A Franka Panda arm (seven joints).
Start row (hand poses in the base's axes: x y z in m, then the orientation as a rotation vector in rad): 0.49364 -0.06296 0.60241 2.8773 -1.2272 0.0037
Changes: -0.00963 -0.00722 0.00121 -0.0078 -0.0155 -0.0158; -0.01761 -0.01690 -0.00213 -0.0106 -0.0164 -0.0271; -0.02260 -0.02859 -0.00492 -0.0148 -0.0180 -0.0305; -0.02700 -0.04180 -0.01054 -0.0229 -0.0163 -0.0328; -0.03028 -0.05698 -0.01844 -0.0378 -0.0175 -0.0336; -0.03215 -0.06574 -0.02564 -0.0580 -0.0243 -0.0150; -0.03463 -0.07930 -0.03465 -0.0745 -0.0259 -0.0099; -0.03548 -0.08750 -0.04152 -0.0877 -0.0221 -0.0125; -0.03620 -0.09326 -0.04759 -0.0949 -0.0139 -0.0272; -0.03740 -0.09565 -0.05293 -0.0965 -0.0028 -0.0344; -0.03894 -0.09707 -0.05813 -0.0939 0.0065 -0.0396; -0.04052 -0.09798 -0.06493 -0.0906 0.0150 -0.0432; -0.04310 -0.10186 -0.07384 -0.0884 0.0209 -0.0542; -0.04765 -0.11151 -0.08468 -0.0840 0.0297 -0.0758; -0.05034 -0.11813 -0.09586 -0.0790 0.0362 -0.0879; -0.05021 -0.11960 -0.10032 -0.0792 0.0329 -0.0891
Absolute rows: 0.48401 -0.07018 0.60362 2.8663 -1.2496 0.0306; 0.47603 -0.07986 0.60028 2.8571 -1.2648 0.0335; 0.47104 -0.09155 0.59749 2.8519 -1.2684 0.0383; 0.46664 -0.10476 0.59187 2.8430 -1.2683 0.0407; 0.46336 -0.11994 0.58397 2.8303 -1.2641 0.0513; 0.46149 -0.12870 0.57677 2.8269 -1.2313 0.0731; 0.45901 -0.14226 0.56776 2.8164 -1.2182 0.0850; 0.45816 -0.15046 0.56089 2.8022 -1.2164 0.0872; 0.45744 -0.15622 0.55482 2.7844 -1.2330 0.0796; 0.45624 -0.15861 0.54948 2.7750 -1.2407 0.0648; 0.45470 -0.16003 0.54428 2.7709 -1.2474 0.0501; 0.45312 -0.16094 0.53748 2.7685 -1.2523 0.0362; 0.45054 -0.16482 0.52857 2.7615 -1.2674 0.0265; 0.44599 -0.17447 0.51773 2.7483 -1.2974 0.0114; 0.44330 -0.18109 0.50655 2.7422 -1.3148 -0.0008; 0.44343 -0.18256 0.50209 2.7424 -1.3170 0.0039
